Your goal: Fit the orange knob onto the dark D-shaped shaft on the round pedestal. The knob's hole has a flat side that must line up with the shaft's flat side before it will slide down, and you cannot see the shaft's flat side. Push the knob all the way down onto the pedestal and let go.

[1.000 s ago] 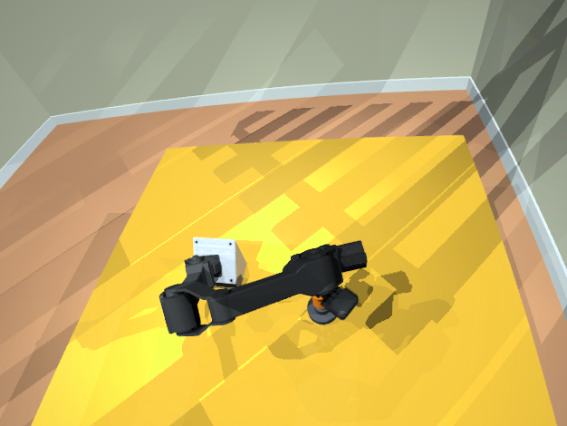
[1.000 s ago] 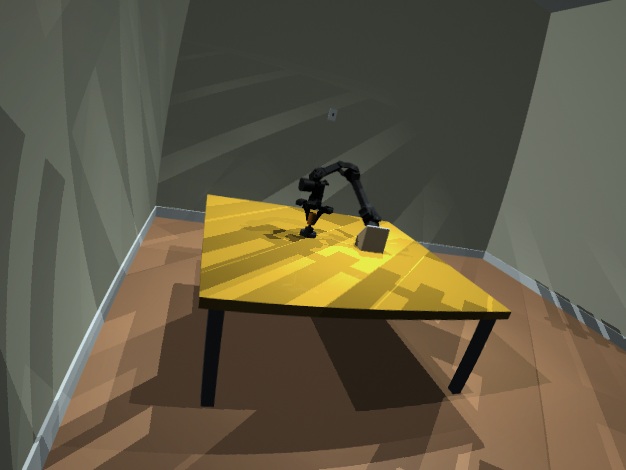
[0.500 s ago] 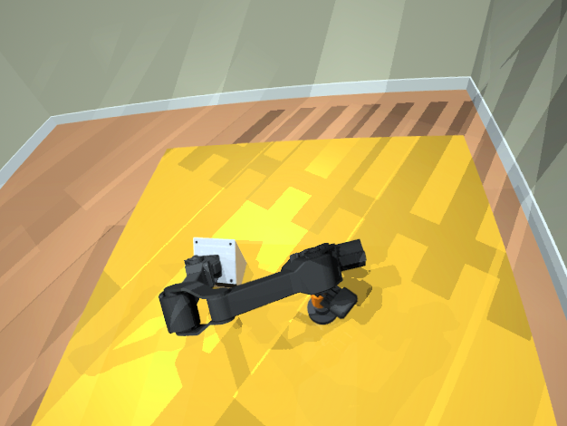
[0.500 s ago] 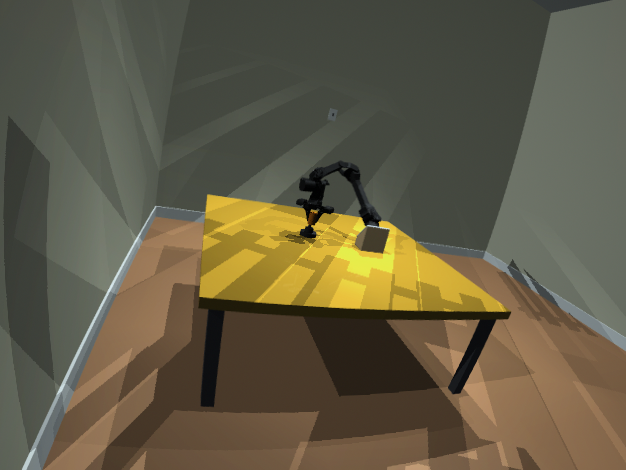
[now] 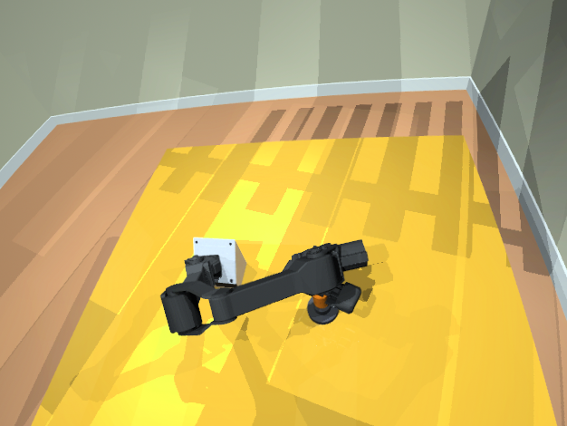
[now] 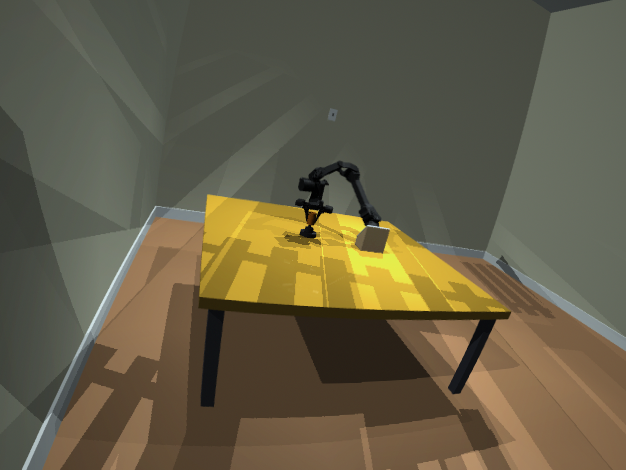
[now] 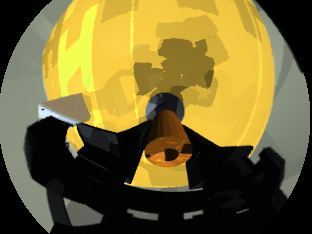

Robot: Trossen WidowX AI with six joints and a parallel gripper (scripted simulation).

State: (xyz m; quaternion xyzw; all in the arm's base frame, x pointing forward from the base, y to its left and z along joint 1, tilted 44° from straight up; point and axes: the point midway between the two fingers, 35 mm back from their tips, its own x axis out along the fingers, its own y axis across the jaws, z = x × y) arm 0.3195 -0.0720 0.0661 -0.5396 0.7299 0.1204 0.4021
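Now: the orange knob 20 mm above my gripper tip. From my gripper tip the other things lie so: round dark pedestal (40 mm below).
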